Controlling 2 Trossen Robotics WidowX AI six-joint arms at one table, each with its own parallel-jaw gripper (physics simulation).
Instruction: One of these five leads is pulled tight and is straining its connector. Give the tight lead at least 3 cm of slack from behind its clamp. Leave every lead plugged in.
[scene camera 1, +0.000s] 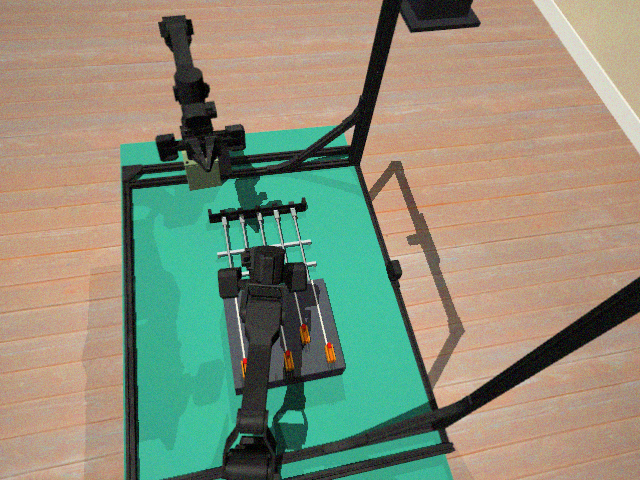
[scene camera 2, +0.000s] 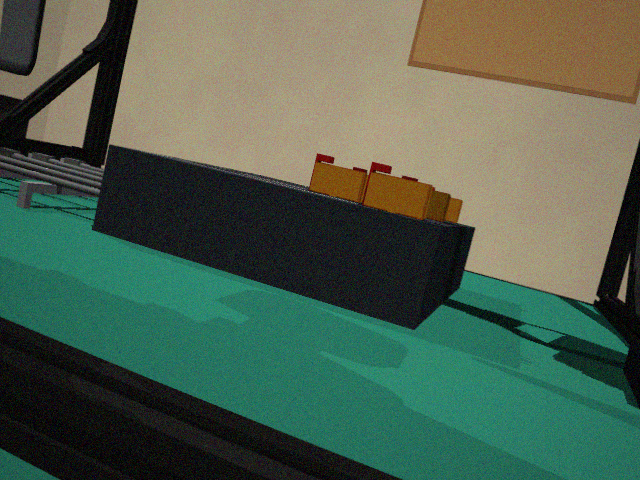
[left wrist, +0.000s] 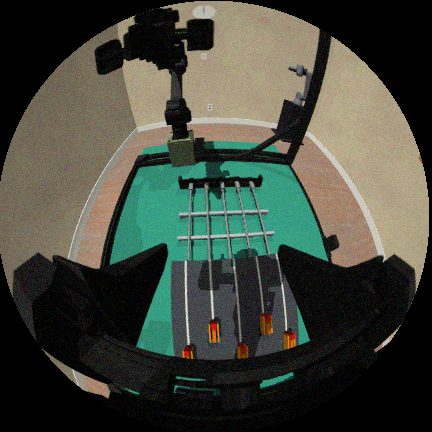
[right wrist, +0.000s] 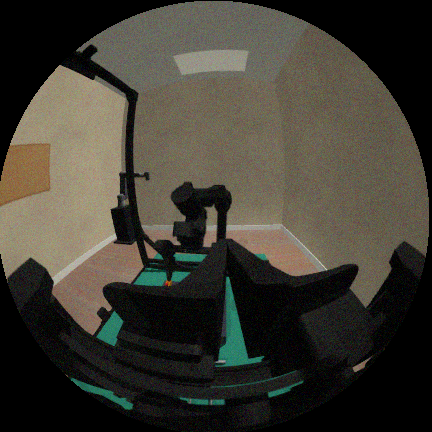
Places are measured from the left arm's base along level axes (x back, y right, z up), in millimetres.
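Where they show: left gripper, fingertip midpoint: (left wrist: 224, 250); right gripper, fingertip midpoint: (scene camera 1: 208, 170) (right wrist: 224, 244); right arm's base, link origin: (left wrist: 180, 135).
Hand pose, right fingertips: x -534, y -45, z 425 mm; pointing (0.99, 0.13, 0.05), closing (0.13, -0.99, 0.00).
Note:
Each offset is from my right fingertips to the top centre of the thing. "spot": to the spot under its first point.
Five thin pale leads (left wrist: 211, 290) (scene camera 1: 318, 310) (scene camera 2: 67, 175) run side by side from grey connectors at a black rail @(spot: dx -167, dy +37, dz -413 mm) (scene camera 1: 232, 214), over two crossbars @(spot: dx +29, dy +42, dz -427 mm) (left wrist: 195, 237), onto a dark block (left wrist: 177, 310) (scene camera 2: 258, 242). Each ends at an orange clamp with a red top, such as the second from the left (left wrist: 214, 331) and the far-right one @(spot: dx +304, dy +252, dz -357 mm) (scene camera 1: 330, 352). Which lead is tight I cannot tell. My left gripper (scene camera 1: 262, 279) (left wrist: 224, 250) is open and empty above the leads, around the block's connector-side edge; its fingertips are hidden in scene camera 1. My right gripper (scene camera 1: 208, 169) (right wrist: 224, 244) is shut and empty, beyond the rail.
An olive box (scene camera 1: 204, 178) (left wrist: 181, 151) shows by the right gripper. Black frame bars (scene camera 1: 129, 310) edge the green table, with a black post (scene camera 1: 373, 77) rising at the upper right. The left arm hides part of the block in scene camera 1.

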